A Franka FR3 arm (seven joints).
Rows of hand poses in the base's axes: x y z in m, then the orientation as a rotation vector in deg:
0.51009, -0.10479, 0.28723, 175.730, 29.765, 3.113
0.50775, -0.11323, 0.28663, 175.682, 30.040, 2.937
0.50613, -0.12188, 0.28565, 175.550, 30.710, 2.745
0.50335, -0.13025, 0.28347, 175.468, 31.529, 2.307
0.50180, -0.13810, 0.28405, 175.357, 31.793, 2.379
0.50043, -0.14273, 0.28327, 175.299, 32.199, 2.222
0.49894, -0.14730, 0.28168, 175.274, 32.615, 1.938
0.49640, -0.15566, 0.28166, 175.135, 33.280, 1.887
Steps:
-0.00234, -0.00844, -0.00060, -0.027, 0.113, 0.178
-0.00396, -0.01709, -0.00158, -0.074, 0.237, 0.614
-0.00674, -0.02546, -0.00376, -0.077, 0.530, 1.138
-0.00829, -0.03331, -0.00318, -0.133, 0.476, 1.317
-0.00966, -0.03794, -0.00396, -0.141, 0.581, 1.580
-0.01115, -0.04251, -0.00555, -0.130, 0.772, 1.843
-0.01369, -0.05087, -0.00557, -0.158, 0.807, 2.279

